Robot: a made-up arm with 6 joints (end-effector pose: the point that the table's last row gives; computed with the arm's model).
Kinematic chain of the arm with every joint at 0, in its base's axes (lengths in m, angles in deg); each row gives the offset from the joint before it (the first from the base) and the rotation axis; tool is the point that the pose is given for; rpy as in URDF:
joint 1: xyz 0 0 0.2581 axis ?
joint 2: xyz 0 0 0 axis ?
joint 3: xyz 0.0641 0 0.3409 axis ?
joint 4: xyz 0.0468 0 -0.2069 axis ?
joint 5: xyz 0 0 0 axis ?
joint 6: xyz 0.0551 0 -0.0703 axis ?
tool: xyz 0 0 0 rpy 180 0 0
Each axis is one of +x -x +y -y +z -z.
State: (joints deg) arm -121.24 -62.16 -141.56 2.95 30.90 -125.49
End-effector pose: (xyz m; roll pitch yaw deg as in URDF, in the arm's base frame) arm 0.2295 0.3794 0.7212 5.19 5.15 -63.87
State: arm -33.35 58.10 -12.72 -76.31 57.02 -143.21
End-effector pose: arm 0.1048 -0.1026 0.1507 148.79 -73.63 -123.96
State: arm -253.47 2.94 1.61 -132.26 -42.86 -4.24
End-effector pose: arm -0.0772 0.0308 0.3760 -179.54 -46.02 -118.50
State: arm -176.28 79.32 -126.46 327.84 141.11 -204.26
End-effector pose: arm -0.4675 0.0160 0.1115 7.42 -81.89 -164.05
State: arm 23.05 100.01 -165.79 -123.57 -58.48 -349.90
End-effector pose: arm 0.4339 0.2650 0.0530 131.32 -12.59 170.45
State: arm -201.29 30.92 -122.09 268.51 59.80 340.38
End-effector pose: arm -0.4716 0.2192 0.5712 88.01 19.35 -171.77
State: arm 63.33 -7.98 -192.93 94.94 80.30 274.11
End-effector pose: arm -0.1117 -0.0892 0.8411 82.37 16.76 -110.80
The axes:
joint 1: +z
joint 2: +y
joint 3: +y
joint 4: -z
joint 5: +y
joint 6: -z

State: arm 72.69 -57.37 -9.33 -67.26 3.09 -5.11
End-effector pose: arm -0.0359 0.0437 0.4463 115.37 -14.86 152.63
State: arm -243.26 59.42 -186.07 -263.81 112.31 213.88
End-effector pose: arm -0.2914 0.3885 0.5593 98.44 2.36 -41.31
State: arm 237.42 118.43 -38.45 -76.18 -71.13 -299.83
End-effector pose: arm 0.0119 -0.1335 -0.0574 -116.78 51.77 -127.31
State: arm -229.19 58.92 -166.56 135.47 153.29 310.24
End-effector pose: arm -0.3398 0.3068 0.5299 75.65 -81.96 36.64
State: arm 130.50 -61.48 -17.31 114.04 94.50 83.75
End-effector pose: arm -0.0500 -0.0460 0.5030 8.79 65.26 -129.96
